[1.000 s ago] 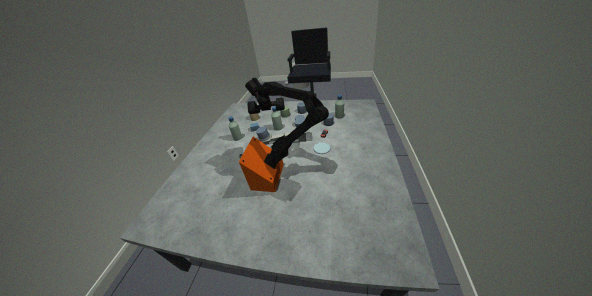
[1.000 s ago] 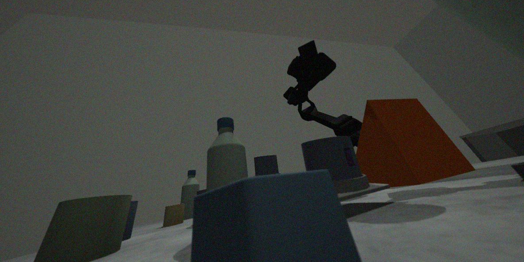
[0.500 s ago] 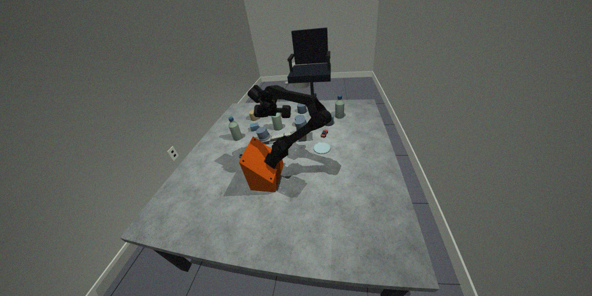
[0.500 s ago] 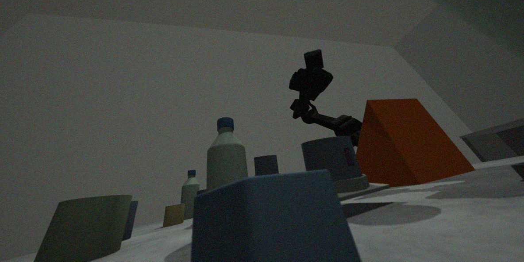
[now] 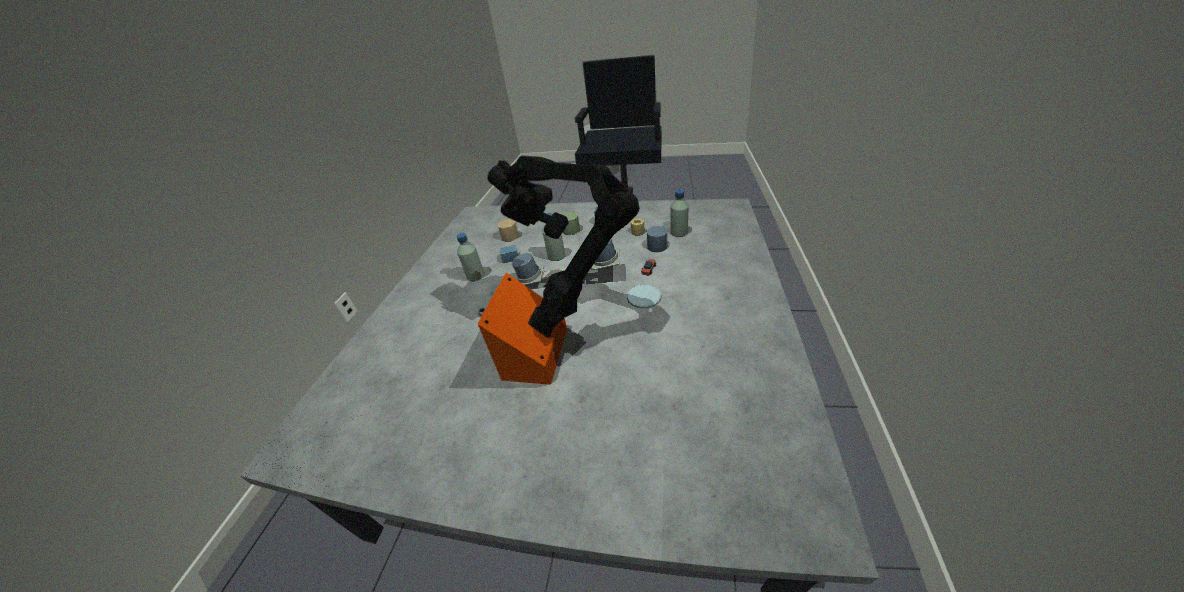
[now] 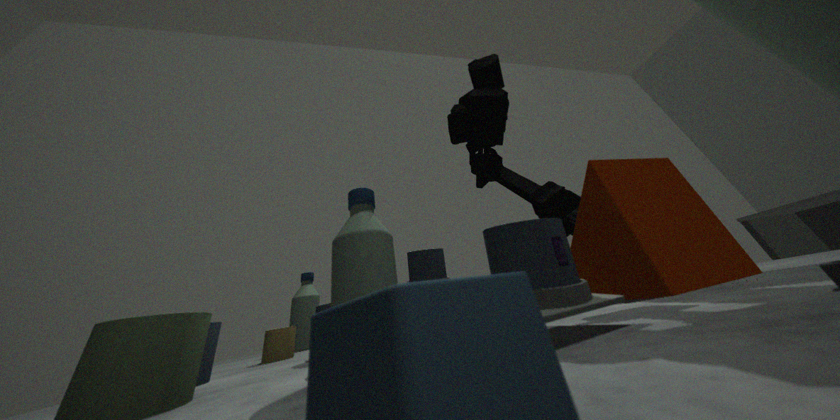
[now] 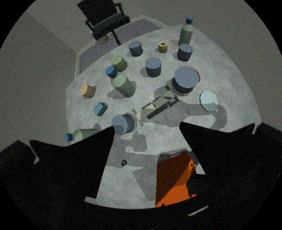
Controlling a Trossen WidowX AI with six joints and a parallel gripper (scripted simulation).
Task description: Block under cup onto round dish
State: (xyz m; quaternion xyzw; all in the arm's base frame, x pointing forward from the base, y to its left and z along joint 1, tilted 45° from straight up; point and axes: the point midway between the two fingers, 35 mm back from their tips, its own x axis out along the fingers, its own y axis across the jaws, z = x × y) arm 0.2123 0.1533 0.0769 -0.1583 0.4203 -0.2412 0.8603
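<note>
Now: gripper tip 18 cm above the grey block, 10 cm to the right of it and 4 cm short of it. Also, from my gripper tip: red toy car: 28 cm to the right, 21 cm below, 13 cm ahead; pale round dish: 28 cm to the right, 22 cm below; blue cube: 23 cm to the left, 20 cm below, 17 cm ahead.
</note>
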